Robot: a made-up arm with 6 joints.
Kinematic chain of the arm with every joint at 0, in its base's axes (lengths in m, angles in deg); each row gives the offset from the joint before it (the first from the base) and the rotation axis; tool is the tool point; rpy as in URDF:
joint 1: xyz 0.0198 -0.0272 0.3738 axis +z
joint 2: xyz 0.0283 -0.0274 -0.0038 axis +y
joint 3: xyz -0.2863 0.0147 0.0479 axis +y
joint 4: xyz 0.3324 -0.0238 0.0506 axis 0.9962 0 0.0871
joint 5: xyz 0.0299 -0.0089 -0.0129 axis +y
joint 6: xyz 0.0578 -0.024 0.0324 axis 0.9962 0 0.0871
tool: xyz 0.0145 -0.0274 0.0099 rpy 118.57 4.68 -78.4
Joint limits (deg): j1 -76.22..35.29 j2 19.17..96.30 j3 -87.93..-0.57 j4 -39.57..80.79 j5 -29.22..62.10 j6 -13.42..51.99
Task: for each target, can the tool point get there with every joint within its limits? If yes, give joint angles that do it. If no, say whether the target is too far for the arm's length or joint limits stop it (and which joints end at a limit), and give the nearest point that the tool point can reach.
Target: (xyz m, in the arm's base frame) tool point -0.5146 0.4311 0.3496
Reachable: no: joint limits stop it (at a limit: joint 1, joint 2, joint 3, joint 4, joint 5, joint 6) | nearest point 0.0473 0.0298 0.2406 | short by 0.699 m
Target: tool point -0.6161 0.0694 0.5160
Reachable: no: joint limits stop it (at a limit: joint 2, joint 3, joint 5, joint 6) | nearest point -0.1926 0.0051 0.9285 | short by 0.595 m
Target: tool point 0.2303 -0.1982 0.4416
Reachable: yes | joints -19.43 42.80 -21.66 6.24 45.54 28.99
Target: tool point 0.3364 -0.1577 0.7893
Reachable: yes | joints -8.10 59.39 -80.05 11.61 42.43 36.35
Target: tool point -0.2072 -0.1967 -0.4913
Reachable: no: too far | nearest point -0.0468 -0.1692 0.1986 | short by 0.709 m
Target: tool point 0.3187 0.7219 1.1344
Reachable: no: too far | nearest point 0.3256 0.2091 0.7917 | short by 0.617 m
